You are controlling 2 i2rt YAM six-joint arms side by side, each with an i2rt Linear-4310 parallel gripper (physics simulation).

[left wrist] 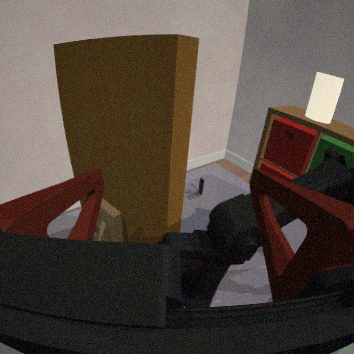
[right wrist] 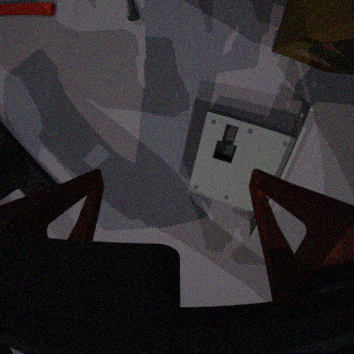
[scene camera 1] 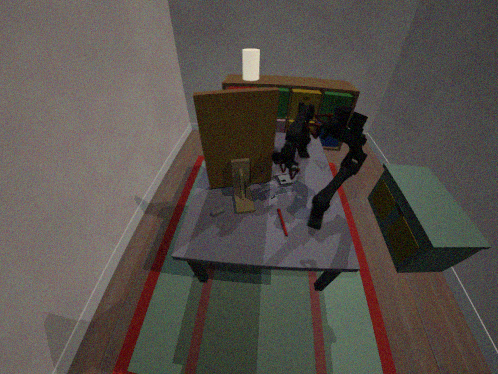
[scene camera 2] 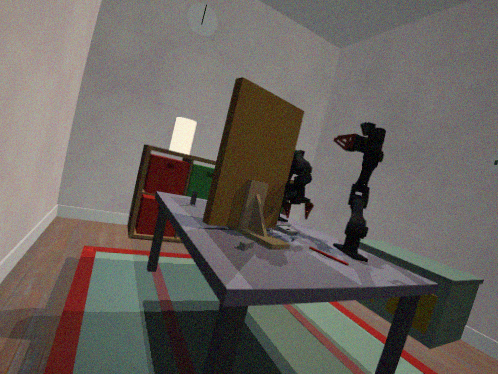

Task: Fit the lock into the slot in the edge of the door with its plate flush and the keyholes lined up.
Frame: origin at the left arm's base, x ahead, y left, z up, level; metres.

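Seen in the pictures: left gripper, fingertip midpoint: [left wrist: 176,176] [scene camera 1: 309,119] [scene camera 2: 335,138]; right gripper, fingertip midpoint: [right wrist: 176,176] [scene camera 1: 287,176] [scene camera 2: 296,218]; left arm's base at its link origin: [right wrist: 18,162] [scene camera 1: 316,213] [scene camera 2: 349,252]; right arm's base at its link origin: [scene camera 1: 302,150].
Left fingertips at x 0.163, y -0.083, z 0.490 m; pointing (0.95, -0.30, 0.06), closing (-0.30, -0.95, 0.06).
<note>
Offsets run from my left fingertips to a thing's top centre. "pt": to the spot under its first point.
The lock {dx +0.082, dy -0.106, dz -0.464 m} [scene camera 1: 285,179] [scene camera 2: 287,229] [right wrist: 255,155] lies on the table beside the door, its pale plate with a dark keyhole-shaped opening facing up in the right wrist view. The brown door {dx +0.331, dy +0.038, dz +0.091 m} [scene camera 1: 237,135] [scene camera 2: 260,150] [left wrist: 120,125] stands upright. Its near edge shows in the left wrist view, lower part hidden; I cannot make out the slot. My right gripper [scene camera 1: 289,173] [scene camera 2: 297,216] [right wrist: 176,176] is open, pointing down above the table near the lock, which lies toward its right finger in the right wrist view. My left gripper [scene camera 2: 337,141] [left wrist: 176,176] is open and empty, high above the table.
A wooden foot {pt dx +0.228, dy +0.205, dz -0.472 m} [scene camera 1: 244,206] [scene camera 2: 274,243] supports the door. A red rod {dx +0.005, dy +0.208, dz -0.484 m} [scene camera 1: 282,222] [scene camera 2: 328,255] [right wrist: 25,9], a small grey block {dx +0.346, dy +0.296, dz -0.468 m} [scene camera 1: 217,212] [scene camera 2: 244,245] and a small dark post {dx +0.570, dy -0.324, dz -0.414 m} [scene camera 2: 193,198] [left wrist: 201,186] are on the table.
</note>
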